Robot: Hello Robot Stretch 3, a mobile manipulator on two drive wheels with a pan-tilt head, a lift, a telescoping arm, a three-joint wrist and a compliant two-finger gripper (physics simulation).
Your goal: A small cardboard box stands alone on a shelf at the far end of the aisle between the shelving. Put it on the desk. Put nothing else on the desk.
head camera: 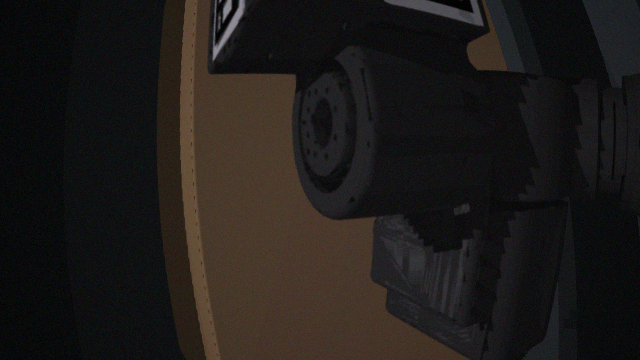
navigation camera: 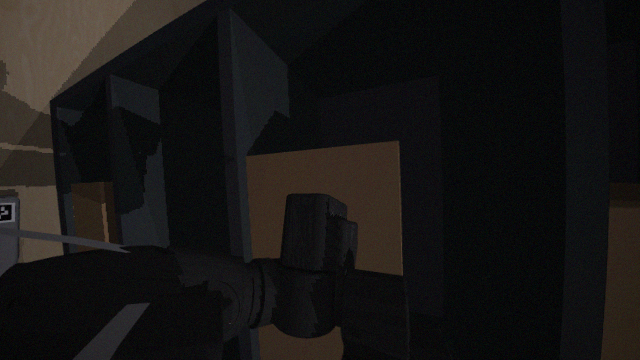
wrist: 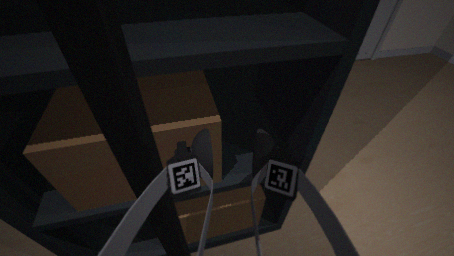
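My gripper is open and empty in the wrist view, its two fingertips apart in front of a dark shelving unit. A brown cardboard box stands in a compartment behind and left of the fingers, partly hidden by a dark upright. Another cardboard box is on a lower level, below the fingertips. I cannot tell whether either is the small box that the task names. In the navigation view, parts of the fingers show at the left edge, and the tips are cut off. The desk does not show in these views.
A large cardboard face is close behind my wrist and arm. A further box shows at the left of the navigation view, in shelving with a dark upright. Wooden floor lies to the right of the shelving.
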